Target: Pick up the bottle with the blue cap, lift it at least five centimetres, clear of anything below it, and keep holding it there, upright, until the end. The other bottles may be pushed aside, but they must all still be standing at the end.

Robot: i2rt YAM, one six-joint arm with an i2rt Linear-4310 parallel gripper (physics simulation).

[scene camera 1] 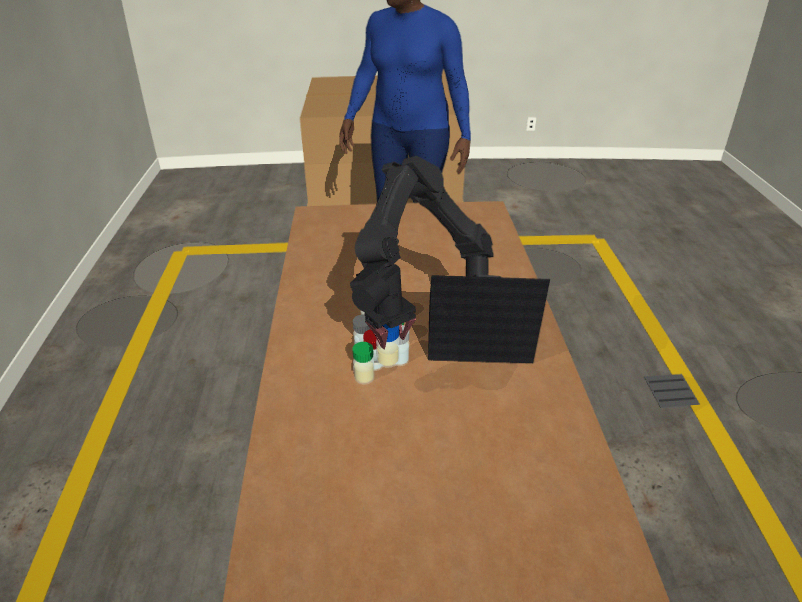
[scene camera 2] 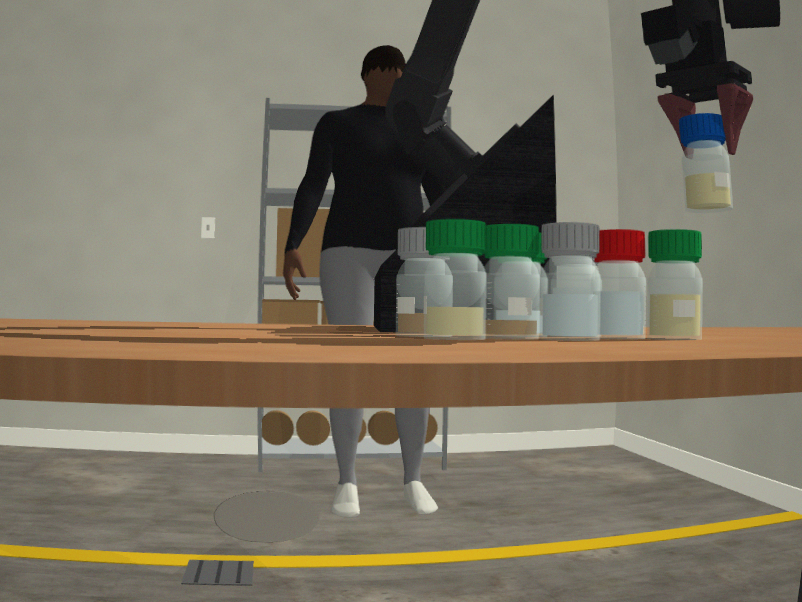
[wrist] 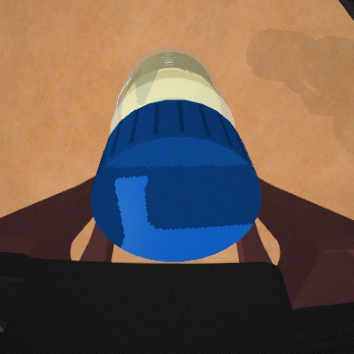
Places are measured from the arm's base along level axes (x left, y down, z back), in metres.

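Where they show: gripper, fingertip midpoint: (scene camera 1: 392,343) (scene camera 2: 710,156) (wrist: 175,177); arm's base, link origin: (scene camera 1: 476,285) (scene camera 2: 469,179).
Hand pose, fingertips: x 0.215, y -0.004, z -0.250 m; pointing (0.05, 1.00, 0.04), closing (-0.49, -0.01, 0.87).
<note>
Each offset is from my fingertips to the top centre of the thing.
The blue-capped bottle {dx -0.015, dy -0.041, dz -0.010 m} (scene camera 1: 391,334) (scene camera 2: 707,165) (wrist: 175,150), with pale yellow liquid, hangs in the air, nearly upright with a slight lean in scene camera 2. Its base shows above the level of the other caps there. My gripper (scene camera 1: 393,341) (scene camera 2: 710,152) (wrist: 175,177) is shut on it around the cap and neck. Below, the other bottles that show stand upright on the table: a red-capped one {dx -0.151, dy +0.101, dz -0.038 m} (scene camera 1: 369,338) (scene camera 2: 621,285), a green-capped one {dx -0.102, dy +0.101, dz -0.069 m} (scene camera 1: 364,369) (scene camera 2: 675,285), a grey-capped one {dx -0.218, dy +0.101, dz -0.064 m} (scene camera 2: 570,291) and several more to the left in scene camera 2, partly hiding one another.
A black upright panel (scene camera 1: 489,320) (scene camera 2: 524,187) stands on the table (scene camera 1: 427,486) (scene camera 2: 194,375), to the right of the bottles in scene camera 1. A person in blue (scene camera 1: 414,77) stands beyond the table's far end, with cardboard boxes (scene camera 1: 327,139) behind.
</note>
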